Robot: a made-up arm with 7 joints. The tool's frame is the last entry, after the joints. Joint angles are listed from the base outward. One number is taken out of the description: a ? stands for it. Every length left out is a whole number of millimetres.
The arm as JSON. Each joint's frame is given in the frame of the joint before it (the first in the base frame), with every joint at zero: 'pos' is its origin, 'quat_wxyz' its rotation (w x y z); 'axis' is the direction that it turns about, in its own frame. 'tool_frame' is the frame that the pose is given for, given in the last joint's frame.
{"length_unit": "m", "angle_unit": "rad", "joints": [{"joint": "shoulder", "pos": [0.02, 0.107, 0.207], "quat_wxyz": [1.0, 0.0, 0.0, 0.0], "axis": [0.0, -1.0, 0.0]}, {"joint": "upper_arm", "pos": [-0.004, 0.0, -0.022], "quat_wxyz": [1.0, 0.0, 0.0, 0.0], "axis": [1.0, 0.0, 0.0]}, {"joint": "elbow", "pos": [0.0, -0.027, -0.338], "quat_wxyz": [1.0, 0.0, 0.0, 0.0], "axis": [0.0, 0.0, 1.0]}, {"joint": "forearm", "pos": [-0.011, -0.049, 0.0], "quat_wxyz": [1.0, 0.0, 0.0, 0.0], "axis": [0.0, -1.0, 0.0]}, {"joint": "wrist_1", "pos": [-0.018, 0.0, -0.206], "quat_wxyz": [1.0, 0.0, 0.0, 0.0], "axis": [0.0, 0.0, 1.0]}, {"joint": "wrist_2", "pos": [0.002, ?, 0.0], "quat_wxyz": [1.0, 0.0, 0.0, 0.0], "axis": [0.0, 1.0, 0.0]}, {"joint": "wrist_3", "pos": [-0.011, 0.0, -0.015], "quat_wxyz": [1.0, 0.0, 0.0, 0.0], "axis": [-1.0, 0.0, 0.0]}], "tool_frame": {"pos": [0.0, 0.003, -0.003], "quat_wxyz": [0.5, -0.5, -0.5, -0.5]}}
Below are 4 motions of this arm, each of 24 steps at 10 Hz.
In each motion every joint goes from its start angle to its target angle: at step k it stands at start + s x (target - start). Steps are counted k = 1, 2, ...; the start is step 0. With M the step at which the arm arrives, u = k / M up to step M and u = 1 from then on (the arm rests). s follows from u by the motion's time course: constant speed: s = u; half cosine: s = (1 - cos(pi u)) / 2; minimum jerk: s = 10 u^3 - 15 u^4 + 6 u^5.
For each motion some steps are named. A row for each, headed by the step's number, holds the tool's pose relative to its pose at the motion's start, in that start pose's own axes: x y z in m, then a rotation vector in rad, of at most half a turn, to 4 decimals.
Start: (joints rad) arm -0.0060 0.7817 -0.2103 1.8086 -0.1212 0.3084 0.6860
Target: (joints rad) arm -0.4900 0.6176 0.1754 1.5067 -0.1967 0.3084 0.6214
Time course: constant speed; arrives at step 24
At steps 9, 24:
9: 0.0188 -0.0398 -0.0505 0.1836 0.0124 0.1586
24: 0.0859 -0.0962 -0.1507 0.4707 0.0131 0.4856

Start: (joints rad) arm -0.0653 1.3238 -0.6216 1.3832 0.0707 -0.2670 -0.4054
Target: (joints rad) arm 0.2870 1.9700 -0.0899 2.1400 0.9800 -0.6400 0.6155
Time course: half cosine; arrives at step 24
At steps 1, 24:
1: -0.0009 0.0004 0.0015 0.0024 0.0000 -0.0031
24: -0.0015 0.2171 0.2914 -0.2194 -0.4910 -1.0784

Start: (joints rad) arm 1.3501 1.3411 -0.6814 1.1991 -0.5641 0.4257 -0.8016
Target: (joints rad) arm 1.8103 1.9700 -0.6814 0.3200 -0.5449 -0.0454 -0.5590
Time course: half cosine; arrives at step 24
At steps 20, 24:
20: 0.0577 -0.3830 0.1772 -0.5752 -0.2809 0.6998
24: 0.0790 -0.3982 0.1979 -0.5926 -0.3028 0.7733

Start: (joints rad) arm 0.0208 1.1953 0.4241 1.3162 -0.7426 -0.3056 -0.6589
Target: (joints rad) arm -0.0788 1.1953 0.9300 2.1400 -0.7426 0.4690 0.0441
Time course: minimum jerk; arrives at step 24
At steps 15, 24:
15: -0.0875 0.0377 0.1084 -0.1669 0.1047 0.2801
24: -0.0988 0.0582 0.1564 -0.1469 0.1514 0.3939

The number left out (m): -0.045
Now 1 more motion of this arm.
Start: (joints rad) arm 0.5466 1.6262 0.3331 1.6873 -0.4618 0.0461 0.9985
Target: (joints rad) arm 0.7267 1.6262 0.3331 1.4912 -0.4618 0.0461 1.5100
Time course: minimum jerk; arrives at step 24
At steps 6, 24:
6: 0.0001 -0.0061 0.0016 0.0223 -0.0458 0.0159
24: 0.0061 -0.0581 0.0092 0.2516 -0.4384 0.0860

